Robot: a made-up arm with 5 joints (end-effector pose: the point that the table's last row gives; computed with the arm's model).
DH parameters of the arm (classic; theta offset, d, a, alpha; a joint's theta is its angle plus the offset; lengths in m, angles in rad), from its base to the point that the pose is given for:
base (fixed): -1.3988 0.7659 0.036 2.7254
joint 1: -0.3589 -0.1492 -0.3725 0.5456
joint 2: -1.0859 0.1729 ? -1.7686
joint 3: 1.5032 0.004 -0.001 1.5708
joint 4: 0 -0.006 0.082 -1.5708
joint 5: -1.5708 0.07 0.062 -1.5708
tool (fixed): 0 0.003 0 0
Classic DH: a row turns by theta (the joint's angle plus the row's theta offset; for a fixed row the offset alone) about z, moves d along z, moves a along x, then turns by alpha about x.
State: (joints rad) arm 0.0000 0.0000 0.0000 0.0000 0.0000
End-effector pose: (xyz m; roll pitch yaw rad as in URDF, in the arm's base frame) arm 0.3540 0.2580 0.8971 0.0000 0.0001 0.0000
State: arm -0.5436 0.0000 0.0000 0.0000 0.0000
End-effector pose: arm 0.1858 0.3560 0.9629 0.2168 -0.0166 0.4974
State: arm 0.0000 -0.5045 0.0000 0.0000 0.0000
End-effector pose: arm 0.3211 0.4834 0.9401 -0.0562 -0.0869 0.4964
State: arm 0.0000 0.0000 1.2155 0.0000 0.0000
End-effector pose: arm 0.2388 0.2580 0.8948 -0.0001 -1.2154 0.0000
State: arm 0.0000 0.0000 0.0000 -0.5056 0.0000
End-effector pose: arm 0.3540 0.3079 0.9203 -0.5056 0.0001 0.0000
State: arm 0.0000 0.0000 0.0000 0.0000 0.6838
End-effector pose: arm 0.3382 0.2580 0.9356 0.0000 -0.6837 0.0000
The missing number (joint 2, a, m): 0.3995
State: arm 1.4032 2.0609 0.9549 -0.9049 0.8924
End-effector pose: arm -0.0004 0.1584 0.7227 -2.0280 -1.1831 -1.9283
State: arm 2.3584 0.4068 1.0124 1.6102 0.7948
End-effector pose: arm -0.0794 -0.2519 0.9445 -2.9848 -0.6650 1.9972
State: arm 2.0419 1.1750 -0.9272 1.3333 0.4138
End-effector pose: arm -0.0481 -0.0074 0.6553 1.5364 0.5897 3.0411
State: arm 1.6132 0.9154 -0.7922 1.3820 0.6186
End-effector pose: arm -0.0329 -0.0954 0.7125 1.2917 0.2896 -2.9862
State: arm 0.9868 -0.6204 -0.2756 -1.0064 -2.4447
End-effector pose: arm 0.5840 0.2063 0.7949 -1.7403 -0.0481 -2.8336
